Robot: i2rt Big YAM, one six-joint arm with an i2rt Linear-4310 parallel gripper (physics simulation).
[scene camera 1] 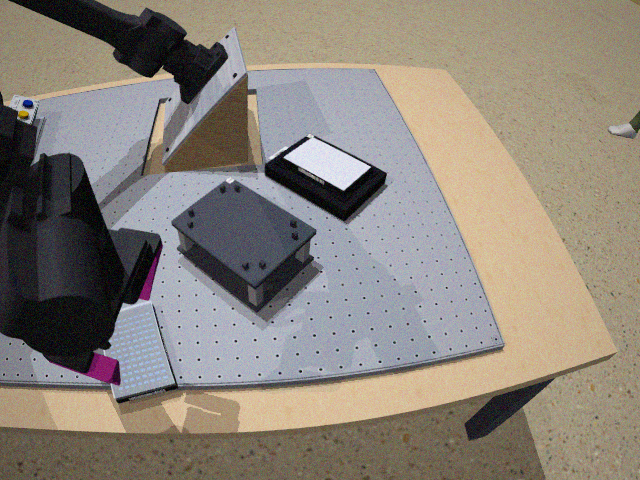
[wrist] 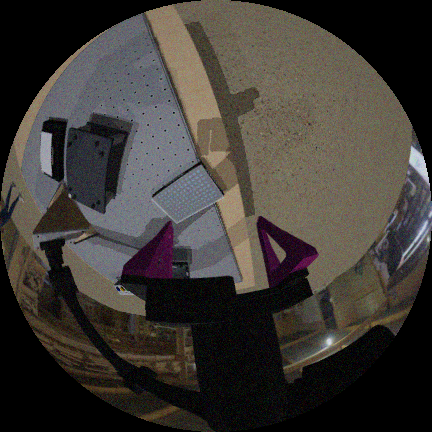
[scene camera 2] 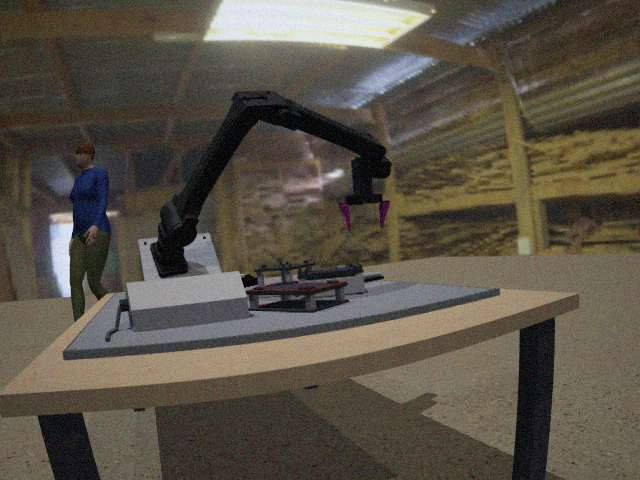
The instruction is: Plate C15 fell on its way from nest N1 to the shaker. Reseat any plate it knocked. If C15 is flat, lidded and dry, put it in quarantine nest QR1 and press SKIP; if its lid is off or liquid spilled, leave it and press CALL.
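Frame: origin at the arm's base, x ahead, y left, z up, level; metres.
Seen in the pictures: gripper, fingertip midpoint: (scene camera 1: 128, 339) (wrist: 215, 222) (scene camera 2: 365, 229); arm's base, link origin: (scene camera 1: 205, 73) (wrist: 51, 241) (scene camera 2: 168, 259).
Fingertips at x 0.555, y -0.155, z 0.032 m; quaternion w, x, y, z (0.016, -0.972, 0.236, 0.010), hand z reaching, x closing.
Pixels of each thing's top centre, then the offset from my fingertips to it. "spot": a spot on its surface instead. Level surfaces: height alone.
- microplate, top centre: (scene camera 1: 133, 348) (wrist: 186, 196) dx -0.065, dy -0.025, dz -0.129 m
- perforated board, surface height: dz -0.143 m
- button box, top centre: (scene camera 2: 180, 276) (scene camera 1: 9, 116) (wrist: 127, 293) dx -0.631, dy -0.293, dz -0.060 m
- black block with a white top, top centre: (scene camera 1: 327, 161) (wrist: 44, 153) dx -0.314, dy +0.322, dz -0.106 m
- sloped grey housing, surface spot: (scene camera 2: 188, 304) spot: dx -0.634, dy -0.337, dz -0.106 m
A microplate (scene camera 1: 142, 351) (wrist: 187, 192) with rows of pale blue wells facing up lies across the front edge of the perforated board (scene camera 1: 361, 310) (wrist: 150, 135). One end of it reaches over the wooden border. I cannot tell whether a clear lid is on it or whether it lies fully level. No spill can be made out around it. My gripper (scene camera 1: 131, 338) (scene camera 2: 366, 228) (wrist: 215, 222) is open and empty, with magenta fingers pointing down, high above the table by the plate. The nest labels cannot be read. The button box (scene camera 1: 25, 108) (wrist: 121, 289) is partly hidden by the arm in scene camera 1.
A dark two-deck stand (scene camera 1: 242, 232) (wrist: 90, 160) stands near the plate. Behind it are a black block with a white top (scene camera 1: 330, 162) (wrist: 46, 152) and the arm's wedge mount (scene camera 1: 217, 134). A red-edged stand (scene camera 2: 297, 288) and a sloped grey housing (scene camera 2: 188, 304) show in scene camera 2.
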